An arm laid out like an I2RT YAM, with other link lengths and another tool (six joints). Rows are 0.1 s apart.
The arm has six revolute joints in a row. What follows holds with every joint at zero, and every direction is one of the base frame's. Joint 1 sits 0.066 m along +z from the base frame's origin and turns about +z. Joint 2 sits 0.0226 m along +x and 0.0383 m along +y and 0.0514 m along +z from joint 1 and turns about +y. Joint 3 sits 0.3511 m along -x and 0.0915 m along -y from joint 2 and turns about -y. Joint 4 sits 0.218 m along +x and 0.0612 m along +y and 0.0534 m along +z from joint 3 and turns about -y. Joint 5 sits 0.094 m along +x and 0.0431 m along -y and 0.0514 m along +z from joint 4 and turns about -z. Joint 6 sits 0.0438 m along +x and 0.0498 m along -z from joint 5 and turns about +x. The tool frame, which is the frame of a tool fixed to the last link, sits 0.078 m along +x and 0.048 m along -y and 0.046 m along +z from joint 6; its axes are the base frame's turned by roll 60.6, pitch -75.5 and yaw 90 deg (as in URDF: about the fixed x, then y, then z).
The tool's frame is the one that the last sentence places.
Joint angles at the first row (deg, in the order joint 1, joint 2, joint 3, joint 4, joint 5, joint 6):
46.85 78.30 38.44 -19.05 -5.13 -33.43
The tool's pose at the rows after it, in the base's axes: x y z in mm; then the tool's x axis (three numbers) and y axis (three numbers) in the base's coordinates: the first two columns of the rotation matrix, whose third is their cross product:
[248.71 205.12 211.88 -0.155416 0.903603 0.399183 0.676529 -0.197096 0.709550]
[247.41 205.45 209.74 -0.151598 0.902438 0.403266 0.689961 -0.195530 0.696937]
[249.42 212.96 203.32 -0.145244 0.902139 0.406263 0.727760 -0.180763 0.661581]
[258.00 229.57 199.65 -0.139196 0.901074 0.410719 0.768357 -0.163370 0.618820]
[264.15 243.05 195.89 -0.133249 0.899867 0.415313 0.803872 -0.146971 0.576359]
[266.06 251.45 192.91 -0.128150 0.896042 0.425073 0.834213 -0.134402 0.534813]
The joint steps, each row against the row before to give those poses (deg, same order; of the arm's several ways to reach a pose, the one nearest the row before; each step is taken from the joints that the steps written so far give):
0.00 -0.39 -0.01 -0.43 0.68 0.74
-0.09 0.22 0.09 -0.51 -0.85 0.16
-0.19 2.38 1.62 -1.46 -2.23 -0.03
-0.05 4.15 4.07 -2.38 -2.54 -0.02
-0.09 3.39 3.56 -2.50 -2.42 -0.15
-0.19 2.12 2.38 -2.16 -2.52 -0.29

